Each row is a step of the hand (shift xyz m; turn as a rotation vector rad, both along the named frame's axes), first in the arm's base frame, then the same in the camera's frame.
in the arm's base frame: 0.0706 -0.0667 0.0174 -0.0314 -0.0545 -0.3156
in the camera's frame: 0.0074 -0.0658 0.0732 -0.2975 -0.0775 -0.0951
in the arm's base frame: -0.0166 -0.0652 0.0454 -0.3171 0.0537 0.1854
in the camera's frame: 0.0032 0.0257 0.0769 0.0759 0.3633 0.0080
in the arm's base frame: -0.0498 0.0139 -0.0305 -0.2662 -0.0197 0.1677
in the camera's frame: -0.0353 0.0380 -0.0302 0.0447 0.3041 0.0698
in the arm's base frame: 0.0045 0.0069 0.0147 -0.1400 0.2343 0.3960
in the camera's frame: 0.0168 0.0011 0.0008 0.3897 0.2785 -0.0437
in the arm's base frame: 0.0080 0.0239 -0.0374 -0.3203 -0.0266 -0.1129
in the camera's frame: -0.0178 -0.0180 -0.0373 -0.2097 0.2630 -0.0540
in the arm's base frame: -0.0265 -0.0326 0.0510 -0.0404 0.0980 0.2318
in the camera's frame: 0.0193 0.0392 0.0496 0.2240 0.1210 0.0128
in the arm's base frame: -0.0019 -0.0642 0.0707 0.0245 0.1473 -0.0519
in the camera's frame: 0.0295 0.0201 0.0886 0.0308 -0.0292 -0.1523
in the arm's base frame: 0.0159 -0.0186 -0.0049 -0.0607 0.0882 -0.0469
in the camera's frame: -0.0073 -0.0180 0.0157 -0.0191 0.0484 -0.1047
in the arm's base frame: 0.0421 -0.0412 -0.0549 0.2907 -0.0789 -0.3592
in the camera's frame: -0.0506 -0.0606 0.0158 -0.2405 -0.3970 -0.0654
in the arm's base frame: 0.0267 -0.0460 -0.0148 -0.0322 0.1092 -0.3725
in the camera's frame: -0.0243 -0.0334 0.0366 -0.2717 -0.0832 -0.2664
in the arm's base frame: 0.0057 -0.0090 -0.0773 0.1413 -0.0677 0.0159
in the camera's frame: -0.0666 -0.0313 -0.0260 0.0286 -0.1330 0.0794
